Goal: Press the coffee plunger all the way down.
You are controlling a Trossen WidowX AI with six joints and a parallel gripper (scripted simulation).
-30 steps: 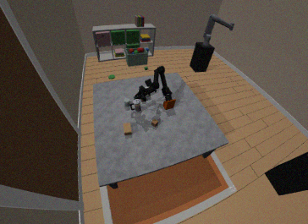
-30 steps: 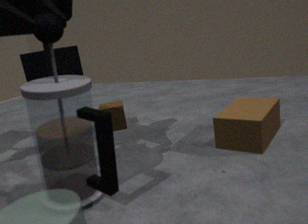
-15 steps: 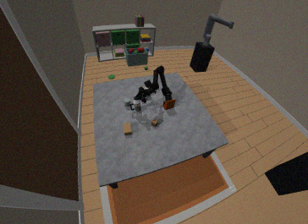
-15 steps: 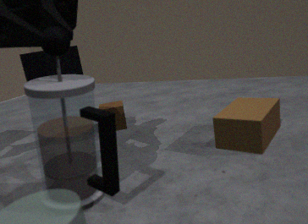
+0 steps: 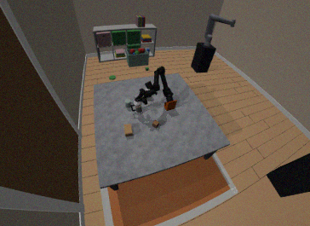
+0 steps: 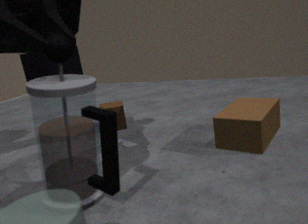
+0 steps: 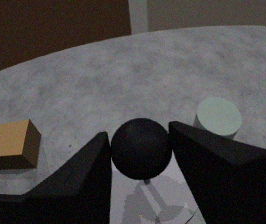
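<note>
The coffee press is 10 cm below my gripper tip. From my gripper tip the other things lie so: pale green cup: 8 cm ahead, 11 cm to the right, 15 cm below.
</note>
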